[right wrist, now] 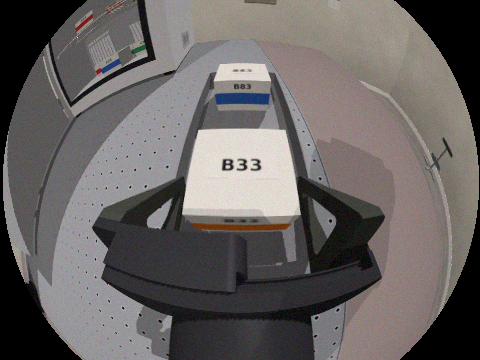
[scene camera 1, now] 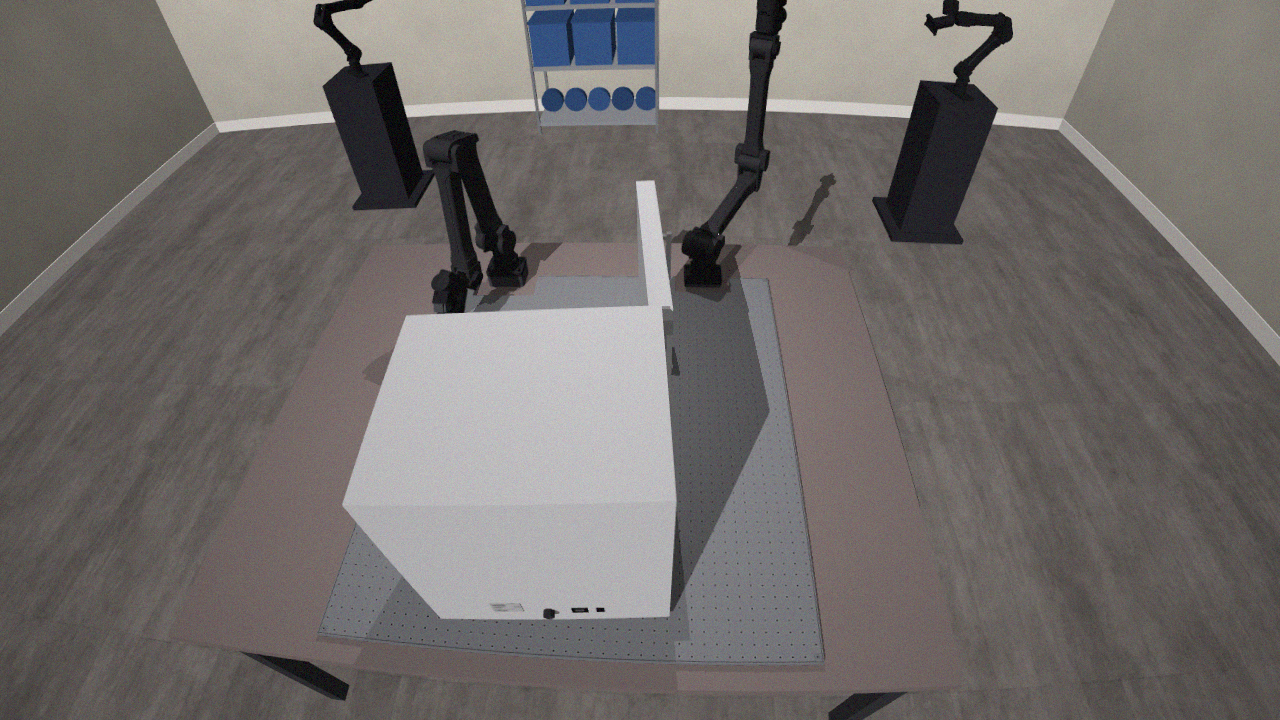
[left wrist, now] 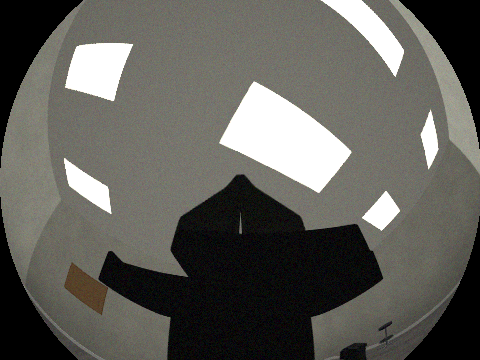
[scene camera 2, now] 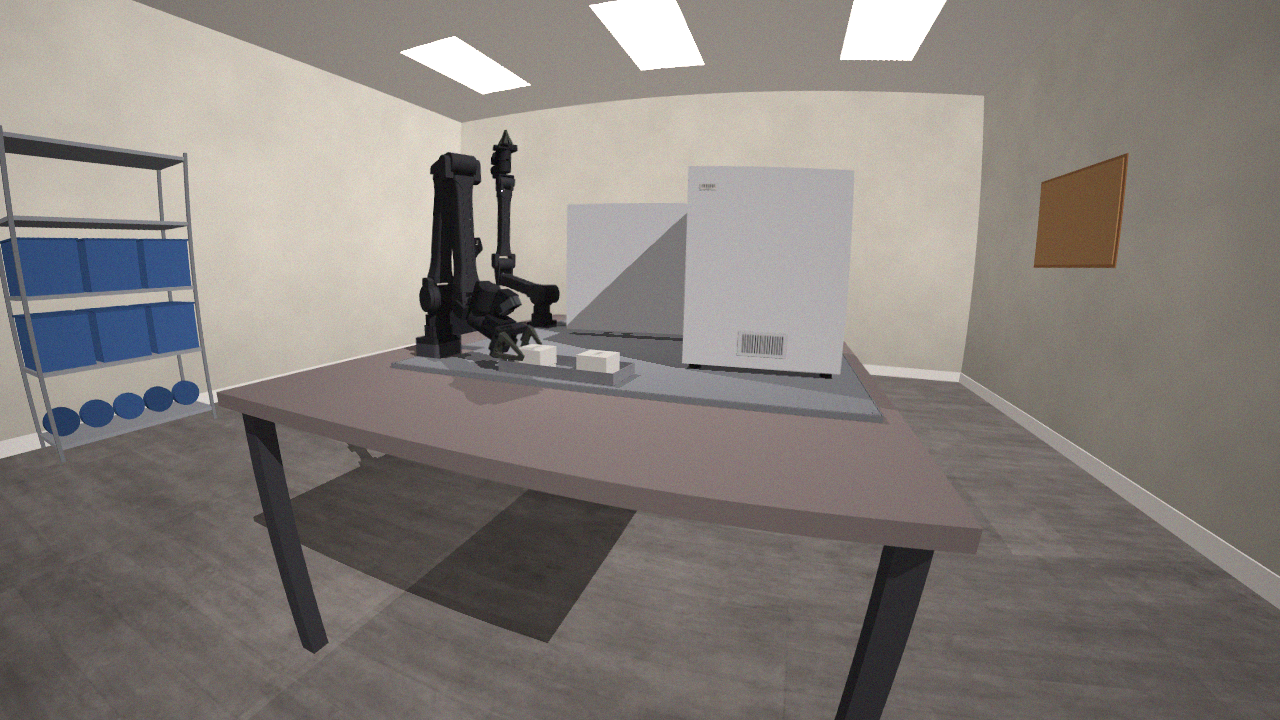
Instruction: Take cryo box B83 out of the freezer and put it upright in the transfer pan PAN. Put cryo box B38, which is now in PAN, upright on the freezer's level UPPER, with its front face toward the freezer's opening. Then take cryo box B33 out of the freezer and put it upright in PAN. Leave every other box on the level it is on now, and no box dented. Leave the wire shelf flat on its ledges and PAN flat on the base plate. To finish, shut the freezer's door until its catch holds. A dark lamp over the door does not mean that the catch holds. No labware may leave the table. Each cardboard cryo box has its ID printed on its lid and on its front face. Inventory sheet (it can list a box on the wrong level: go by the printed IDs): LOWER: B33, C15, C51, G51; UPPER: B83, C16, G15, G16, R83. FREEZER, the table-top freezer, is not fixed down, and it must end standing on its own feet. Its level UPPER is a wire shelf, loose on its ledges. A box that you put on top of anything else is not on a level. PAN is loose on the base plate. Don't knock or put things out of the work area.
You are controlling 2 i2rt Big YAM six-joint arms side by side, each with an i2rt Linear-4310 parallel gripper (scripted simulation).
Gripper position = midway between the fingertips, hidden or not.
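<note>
Left wrist view: my left gripper (left wrist: pixel 240 181). Freezer out of frame in the left wrist view. Right wrist view: my right gripper (right wrist: pixel 241 182), orange-banded cryo box (right wrist: pixel 241 180), transfer pan (right wrist: pixel 206 115), freezer (right wrist: pixel 166 38). Scene camera 1: freezer (scene camera 1: pixel 515 462). Scene camera 1 misses the transfer pan, hidden by the freezer. Scene camera 2: freezer (scene camera 2: pixel 768 249), blue-banded cryo box (scene camera 2: pixel 593 360), transfer pan (scene camera 2: pixel 565 369), my right gripper (scene camera 2: pixel 534 355).
</note>
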